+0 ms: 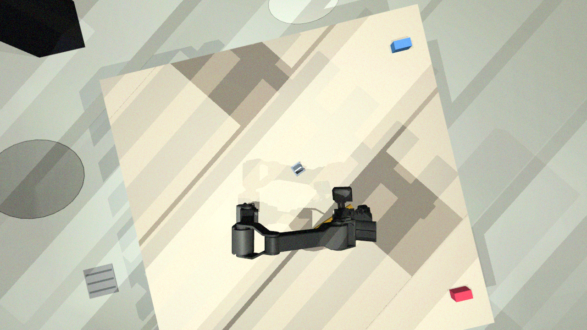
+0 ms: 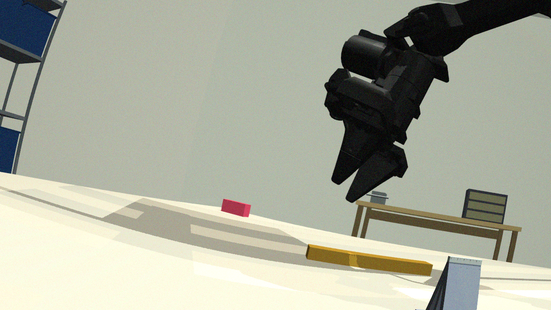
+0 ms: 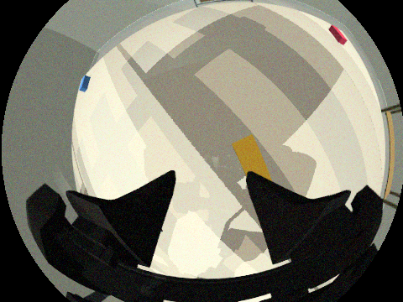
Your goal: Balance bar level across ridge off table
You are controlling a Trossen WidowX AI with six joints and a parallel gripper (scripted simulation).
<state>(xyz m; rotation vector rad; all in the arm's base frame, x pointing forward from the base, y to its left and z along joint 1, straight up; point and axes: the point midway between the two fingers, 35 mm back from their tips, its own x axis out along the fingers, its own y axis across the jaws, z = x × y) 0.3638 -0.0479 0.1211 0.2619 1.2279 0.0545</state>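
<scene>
Right now the yellow bar is 5 cm behind my gripper tip, 7 cm to the right of it and 8 cm below it. From my gripper tip the other things lie so: blue block (36 cm ahead, 54 cm to the left, 7 cm below); red block (36 cm ahead, 46 cm to the right, 7 cm below); grey ridge (14 cm behind, 16 cm to the left, 4 cm below).
</scene>
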